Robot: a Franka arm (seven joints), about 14 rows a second.
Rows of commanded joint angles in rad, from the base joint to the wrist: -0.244, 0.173, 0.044, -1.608, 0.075, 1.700, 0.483; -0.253, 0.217, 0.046, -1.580, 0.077, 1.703, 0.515; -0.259, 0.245, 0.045, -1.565, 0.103, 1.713, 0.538; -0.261, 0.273, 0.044, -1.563, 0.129, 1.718, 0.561; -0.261, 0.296, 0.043, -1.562, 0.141, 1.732, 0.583; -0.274, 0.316, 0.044, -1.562, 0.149, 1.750, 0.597; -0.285, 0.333, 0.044, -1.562, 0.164, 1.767, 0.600; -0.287, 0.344, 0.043, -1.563, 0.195, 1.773, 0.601; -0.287, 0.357, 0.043, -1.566, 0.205, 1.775, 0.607; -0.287, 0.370, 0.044, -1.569, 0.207, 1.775, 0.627; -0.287, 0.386, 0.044, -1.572, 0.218, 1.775, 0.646
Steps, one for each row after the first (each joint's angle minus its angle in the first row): -0.009, 0.044, 0.002, 0.028, 0.002, 0.003, 0.032; -0.015, 0.072, 0.001, 0.043, 0.028, 0.013, 0.055; -0.017, 0.100, 0.000, 0.045, 0.054, 0.018, 0.078; -0.017, 0.123, -0.001, 0.046, 0.066, 0.032, 0.100; -0.030, 0.143, 0.000, 0.046, 0.074, 0.050, 0.114; -0.041, 0.160, 0.000, 0.046, 0.089, 0.067, 0.117; -0.043, 0.171, -0.001, 0.045, 0.120, 0.073, 0.118; -0.043, 0.184, -0.001, 0.042, 0.130, 0.075, 0.124; -0.043, 0.197, 0.000, 0.039, 0.132, 0.075, 0.144; -0.043, 0.213, 0.000, 0.036, 0.143, 0.075, 0.163
